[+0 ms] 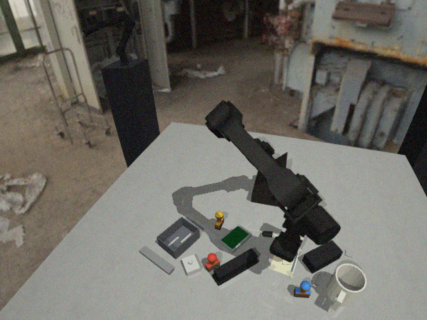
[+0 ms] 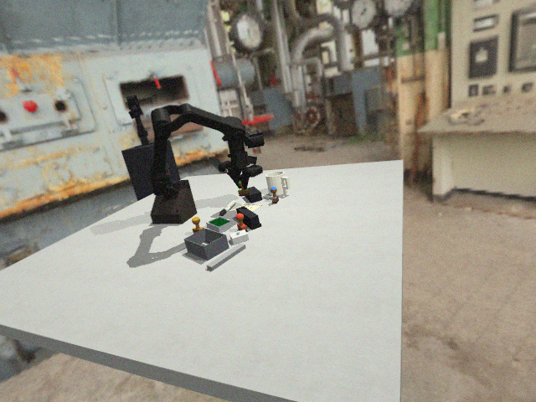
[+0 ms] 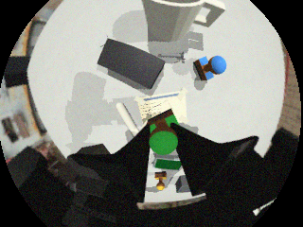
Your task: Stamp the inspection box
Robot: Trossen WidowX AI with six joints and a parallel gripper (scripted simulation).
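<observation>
My gripper tip is now 80 mm above the cream card, 10 mm to the left of it and 10 mm short of it. Also, from my gripper tip: green-knobbed stamp (10 mm below); then black box (100 mm to the left, 60 mm below, 10 mm behind); then white marker (70 mm below, 70 mm behind, 40 mm to the right).
</observation>
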